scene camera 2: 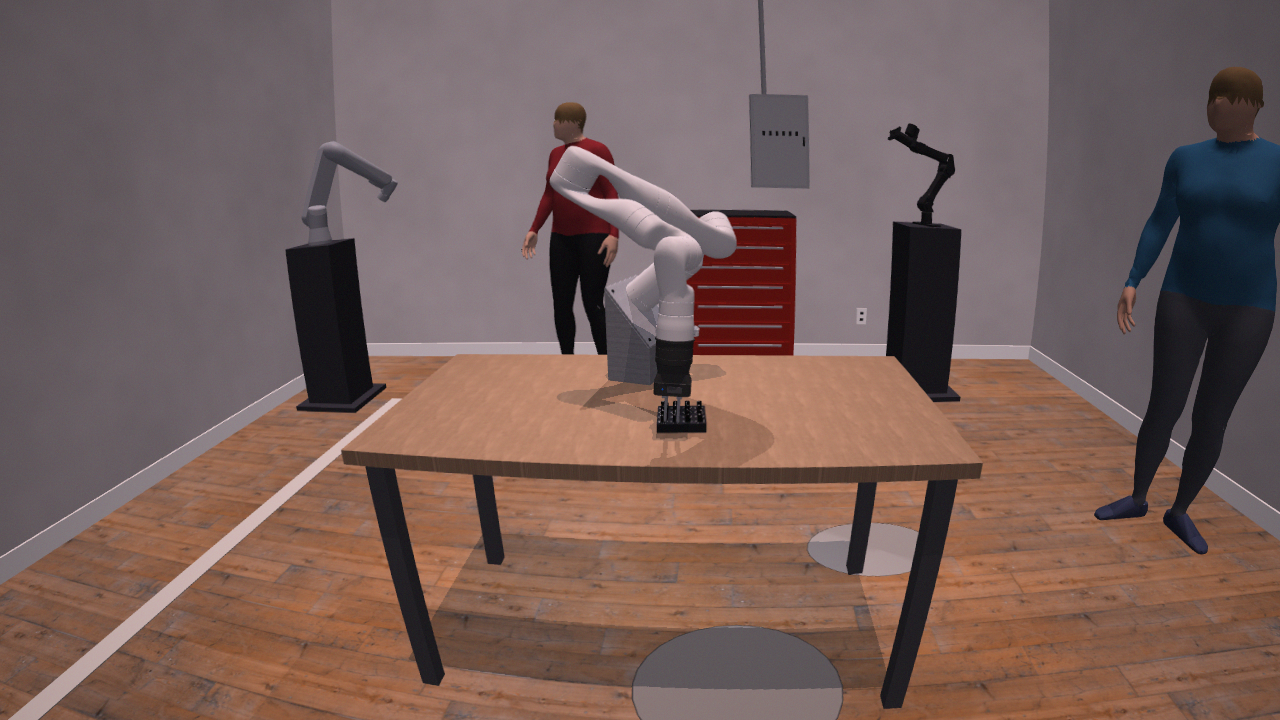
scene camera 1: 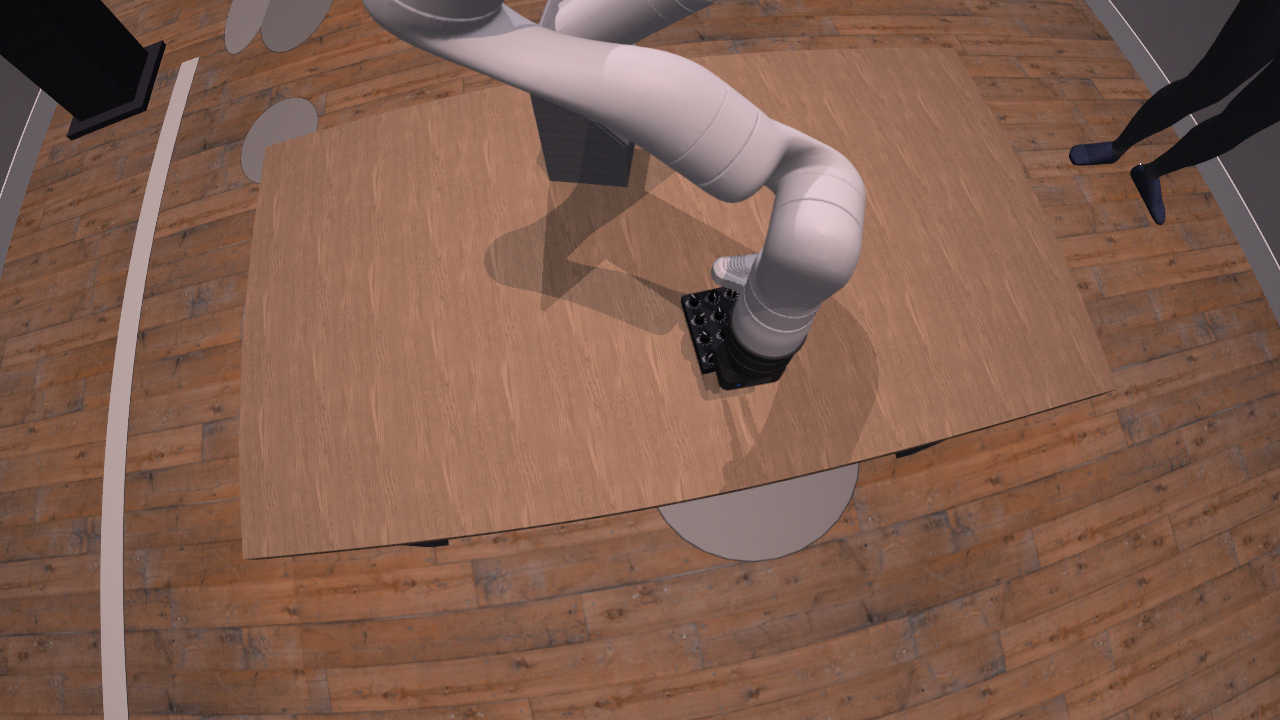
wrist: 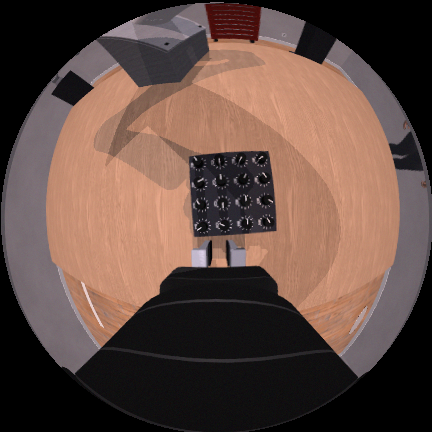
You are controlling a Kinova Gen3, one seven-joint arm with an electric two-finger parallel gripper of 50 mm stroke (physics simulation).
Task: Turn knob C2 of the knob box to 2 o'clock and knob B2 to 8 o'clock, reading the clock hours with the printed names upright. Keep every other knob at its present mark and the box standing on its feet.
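Seen in the pictures: gripper, fingertip midpoint: (scene camera 2: 671,420) (wrist: 218,248); arm's base, link origin: (scene camera 2: 638,297) (scene camera 1: 579,36).
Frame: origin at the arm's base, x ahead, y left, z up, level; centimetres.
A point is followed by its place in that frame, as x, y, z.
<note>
The black knob box (scene camera 1: 692,313) @(36.5, 7.4, -18.2) (scene camera 2: 681,428) @(44.3, 12.2, -19.2) (wrist: 231,191) @(38.9, 12.0, -18.2) sits flat on the table, with several rows of black knobs with white pointer lines and tick marks around them. The printed names are too small to read, so I cannot tell which knobs are C2 and B2. My gripper (scene camera 2: 672,413) @(45.7, 10.1, -16.7) (wrist: 218,248) @(45.7, 10.1, -16.7) is partly open, with nothing between its two fingers. In the wrist view the fingers show just below the box's near edge; in the scene camera 2 view they overlap the box's left half. Their height over it is unclear. In the scene camera 1 view the wrist hides the box's right part and the fingertips.
The wooden table (scene camera 1: 402,358) @(33.1, -33.3, -20.4) (scene camera 2: 832,420) @(37.9, 46.6, -20.4) (wrist: 110,215) @(40.9, -9.9, -20.4) carries the box. The arm's grey mount (scene camera 1: 586,156) @(11.3, -2.0, -13.4) (scene camera 2: 629,358) @(11.3, -1.8, -13.7) (wrist: 162,62) @(12.6, 1.7, -13.3) stands farther back. A red drawer cabinet (scene camera 2: 756,298) (wrist: 233,24) stands behind the table. Arm shadows fall around the box.
</note>
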